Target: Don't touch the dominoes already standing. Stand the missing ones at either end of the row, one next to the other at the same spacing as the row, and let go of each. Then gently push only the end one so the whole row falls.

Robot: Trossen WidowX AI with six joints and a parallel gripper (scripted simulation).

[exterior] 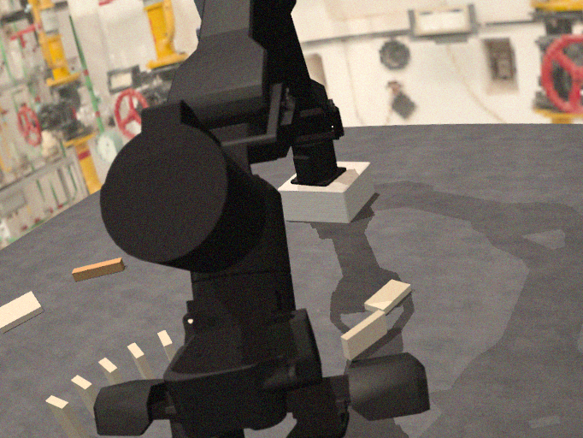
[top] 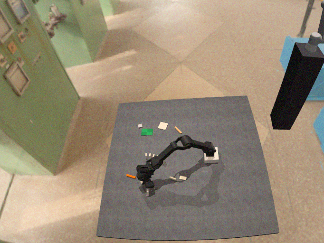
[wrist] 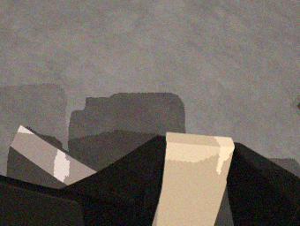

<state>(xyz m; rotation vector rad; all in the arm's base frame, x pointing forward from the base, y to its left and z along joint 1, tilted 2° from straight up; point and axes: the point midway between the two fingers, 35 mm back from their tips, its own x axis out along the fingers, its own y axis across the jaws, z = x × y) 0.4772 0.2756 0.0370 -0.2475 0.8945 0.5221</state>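
Now: the grey bar 40 mm behind my gripper tip, 20 mm to the left of it and 40 mm below it. From my gripper tip the other things lie so: green tile (60 mm ahead, 500 mm to the right, 40 mm below); then grey block (130 mm ahead, 550 mm to the right, 40 mm below); then orange stick (110 mm ahead, 60 mm to the right, 40 mm below).
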